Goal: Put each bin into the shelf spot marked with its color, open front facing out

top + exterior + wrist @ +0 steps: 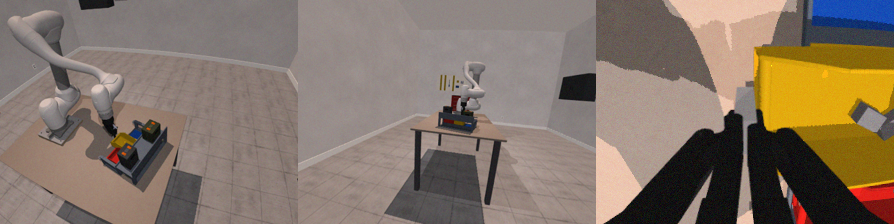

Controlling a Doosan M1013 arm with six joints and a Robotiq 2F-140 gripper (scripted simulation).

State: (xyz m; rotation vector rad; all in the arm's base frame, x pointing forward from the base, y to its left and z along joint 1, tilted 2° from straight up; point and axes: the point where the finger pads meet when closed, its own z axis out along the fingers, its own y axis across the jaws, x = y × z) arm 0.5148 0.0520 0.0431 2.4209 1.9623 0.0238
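Now: the yellow bin 90 mm ahead of my hand and 20 mm to the right of it. Round my hand: red bin: 140 mm to the right, 120 mm ahead, 10 mm below; grey shelf: 250 mm ahead, 50 mm to the right, 50 mm above.
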